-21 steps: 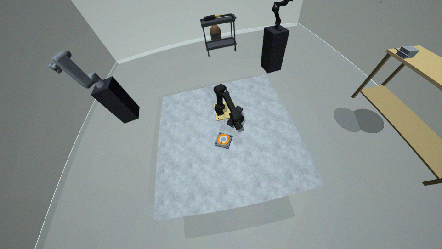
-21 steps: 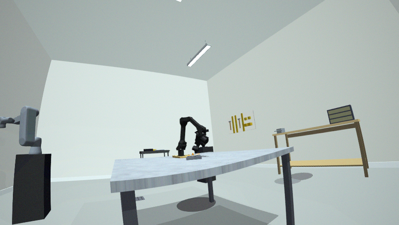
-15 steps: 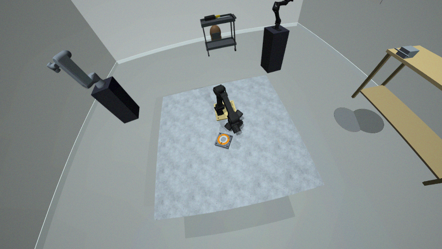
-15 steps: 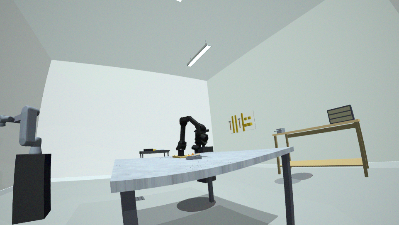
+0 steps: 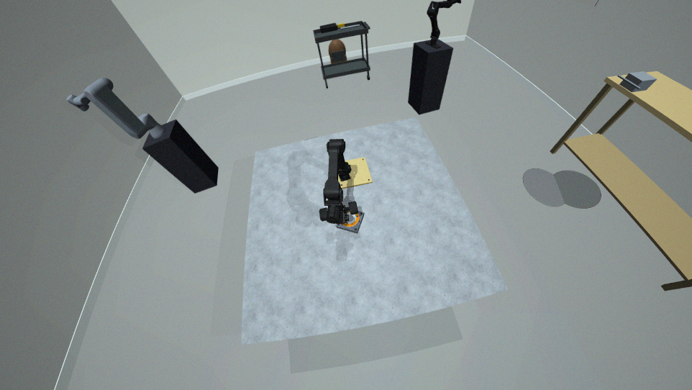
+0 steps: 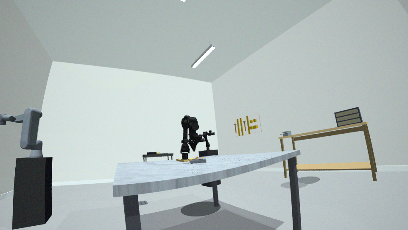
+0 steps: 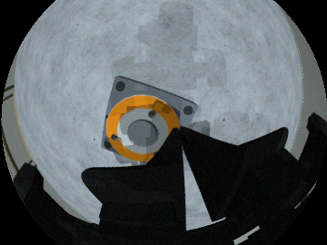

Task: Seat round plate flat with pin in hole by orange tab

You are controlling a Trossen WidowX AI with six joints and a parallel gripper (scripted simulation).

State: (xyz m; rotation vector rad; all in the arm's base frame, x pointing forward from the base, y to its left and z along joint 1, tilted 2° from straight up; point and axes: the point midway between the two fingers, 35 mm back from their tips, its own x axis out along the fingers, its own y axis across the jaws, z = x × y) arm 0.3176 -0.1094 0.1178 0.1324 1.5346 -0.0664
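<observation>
Now: gripper tip 6 cm above the round plate and 3 cm to the right of it. Round my gripper tip: base: 7 cm below, 5 cm to the left, 2 cm behind.
</observation>
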